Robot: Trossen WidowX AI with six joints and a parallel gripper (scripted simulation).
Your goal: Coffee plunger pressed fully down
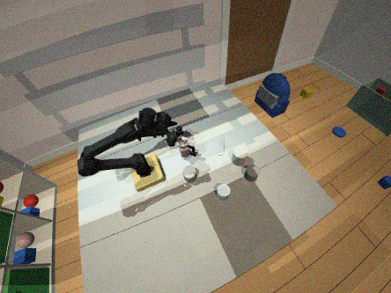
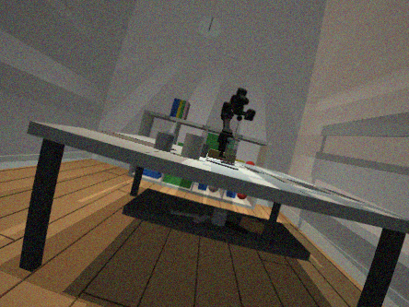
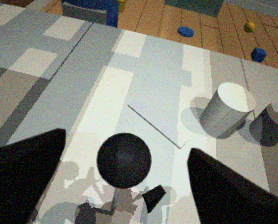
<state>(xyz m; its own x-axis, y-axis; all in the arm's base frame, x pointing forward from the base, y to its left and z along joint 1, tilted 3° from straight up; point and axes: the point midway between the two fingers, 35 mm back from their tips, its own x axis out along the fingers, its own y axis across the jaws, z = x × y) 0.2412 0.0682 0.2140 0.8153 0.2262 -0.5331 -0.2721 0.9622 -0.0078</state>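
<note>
My gripper tip is 13 cm above the coffee press, 1 cm to the left of it and 1 cm short of it.
</note>
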